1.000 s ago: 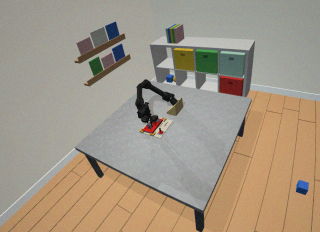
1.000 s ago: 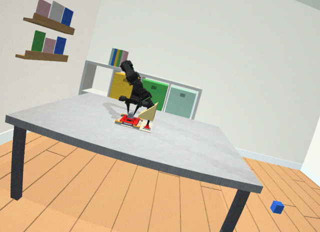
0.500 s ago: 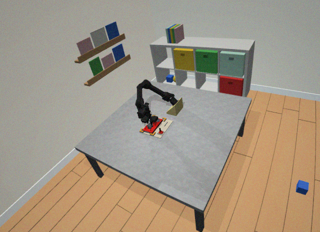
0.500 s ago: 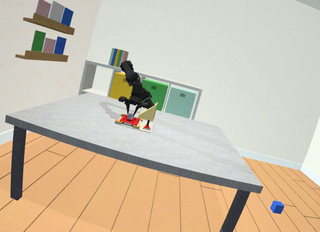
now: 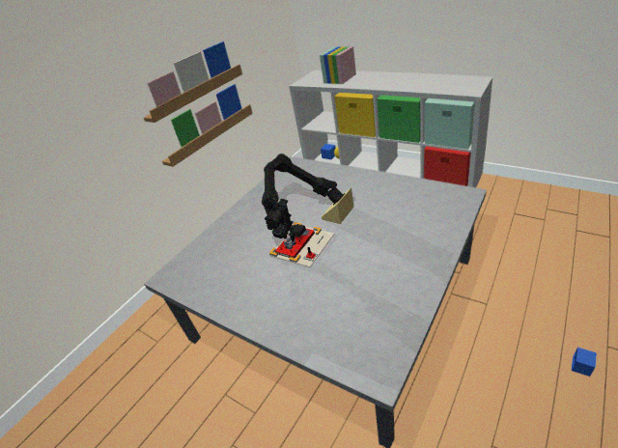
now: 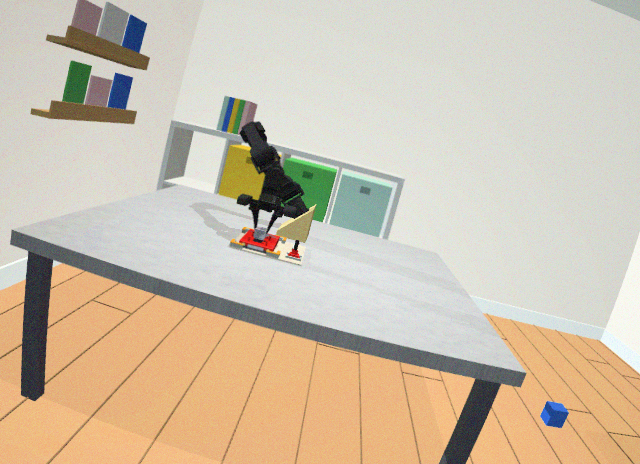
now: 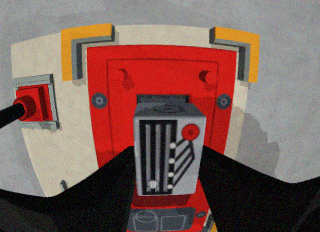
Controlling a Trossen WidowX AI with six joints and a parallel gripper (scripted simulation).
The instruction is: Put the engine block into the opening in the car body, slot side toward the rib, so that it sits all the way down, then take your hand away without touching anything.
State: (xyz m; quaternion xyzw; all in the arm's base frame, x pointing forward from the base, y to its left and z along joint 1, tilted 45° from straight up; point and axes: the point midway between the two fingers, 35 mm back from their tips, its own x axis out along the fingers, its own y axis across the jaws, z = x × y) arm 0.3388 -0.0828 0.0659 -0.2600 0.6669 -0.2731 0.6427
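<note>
Right now the engine block is 1 cm below my gripper tip. The rest, counted from my gripper tip: beige base plate 4 cm below, 4 cm behind, 2 cm to the left.
</note>
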